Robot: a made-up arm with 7 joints. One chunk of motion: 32 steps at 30 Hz.
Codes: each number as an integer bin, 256 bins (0 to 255) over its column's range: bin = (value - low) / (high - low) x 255, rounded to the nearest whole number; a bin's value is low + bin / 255 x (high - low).
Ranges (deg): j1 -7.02..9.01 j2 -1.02..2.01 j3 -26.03..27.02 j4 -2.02..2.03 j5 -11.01..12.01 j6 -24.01..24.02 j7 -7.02..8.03
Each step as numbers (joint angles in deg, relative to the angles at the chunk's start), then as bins.
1 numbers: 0.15 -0.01 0.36 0.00 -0.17 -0.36 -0.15
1 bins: 114 85 127 127 120 126 116
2 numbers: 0.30 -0.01 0.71 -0.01 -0.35 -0.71 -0.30
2 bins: 116 85 129 127 118 124 114
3 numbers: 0.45 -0.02 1.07 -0.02 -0.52 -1.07 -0.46
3 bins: 119 84 130 126 116 122 111
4 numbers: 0.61 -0.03 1.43 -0.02 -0.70 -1.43 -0.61
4 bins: 121 83 132 126 114 120 109
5 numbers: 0.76 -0.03 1.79 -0.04 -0.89 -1.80 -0.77
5 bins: 124 83 134 125 112 118 106
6 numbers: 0.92 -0.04 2.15 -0.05 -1.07 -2.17 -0.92
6 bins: 126 82 135 124 110 116 103
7 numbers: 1.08 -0.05 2.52 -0.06 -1.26 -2.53 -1.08
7 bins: 129 82 137 123 108 114 101
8 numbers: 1.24 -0.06 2.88 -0.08 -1.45 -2.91 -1.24
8 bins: 131 81 139 122 106 112 98
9 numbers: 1.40 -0.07 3.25 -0.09 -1.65 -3.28 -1.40
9 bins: 134 80 141 122 104 110 95
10 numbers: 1.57 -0.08 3.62 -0.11 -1.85 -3.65 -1.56
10 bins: 137 79 143 120 101 108 93
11 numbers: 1.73 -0.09 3.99 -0.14 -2.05 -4.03 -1.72
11 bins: 139 78 144 118 99 106 90
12 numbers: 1.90 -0.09 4.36 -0.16 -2.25 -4.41 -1.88
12 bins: 142 78 146 117 97 104 87
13 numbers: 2.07 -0.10 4.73 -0.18 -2.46 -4.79 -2.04
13 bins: 145 77 148 116 95 102 84
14 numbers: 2.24 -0.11 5.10 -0.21 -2.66 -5.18 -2.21
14 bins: 147 77 150 114 92 100 81
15 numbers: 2.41 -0.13 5.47 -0.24 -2.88 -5.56 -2.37
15 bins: 150 75 151 112 90 98 79
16 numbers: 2.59 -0.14 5.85 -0.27 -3.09 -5.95 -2.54
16 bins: 153 74 153 110 88 96 76
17 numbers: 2.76 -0.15 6.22 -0.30 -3.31 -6.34 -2.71
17 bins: 156 73 155 108 85 94 73
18 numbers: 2.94 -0.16 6.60 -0.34 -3.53 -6.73 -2.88
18 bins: 158 72 157 106 83 92 70
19 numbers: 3.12 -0.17 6.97 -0.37 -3.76 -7.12 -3.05
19 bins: 161 72 159 104 80 90 67
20 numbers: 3.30 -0.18 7.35 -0.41 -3.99 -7.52 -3.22
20 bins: 164 71 160 101 78 88 64
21 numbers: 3.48 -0.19 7.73 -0.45 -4.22 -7.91 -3.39
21 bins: 167 70 162 99 75 85 62
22 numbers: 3.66 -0.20 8.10 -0.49 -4.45 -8.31 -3.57
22 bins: 170 69 164 96 73 83 58
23 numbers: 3.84 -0.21 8.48 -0.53 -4.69 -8.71 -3.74
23 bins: 173 68 166 94 70 81 56
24 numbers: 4.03 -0.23 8.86 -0.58 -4.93 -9.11 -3.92
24 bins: 176 66 168 91 67 79 53
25 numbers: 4.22 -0.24 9.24 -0.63 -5.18 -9.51 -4.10
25 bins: 179 66 170 88 65 77 49
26 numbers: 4.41 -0.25 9.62 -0.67 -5.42 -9.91 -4.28
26 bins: 182 65 171 85 62 75 46
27 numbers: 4.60 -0.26 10.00 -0.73 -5.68 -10.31 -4.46
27 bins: 185 64 173 81 59 73 43
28 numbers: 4.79 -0.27 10.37 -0.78 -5.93 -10.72 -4.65
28 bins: 188 63 175 78 56 71 40
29 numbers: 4.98 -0.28 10.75 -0.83 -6.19 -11.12 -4.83
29 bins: 191 62 177 75 53 68 37
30 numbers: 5.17 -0.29 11.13 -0.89 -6.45 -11.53 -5.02
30 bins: 194 61 179 71 51 66 34
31 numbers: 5.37 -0.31 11.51 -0.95 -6.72 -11.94 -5.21
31 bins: 197 60 180 67 48 64 31
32 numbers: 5.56 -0.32 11.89 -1.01 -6.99 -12.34 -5.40
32 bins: 200 59 182 64 45 62 27
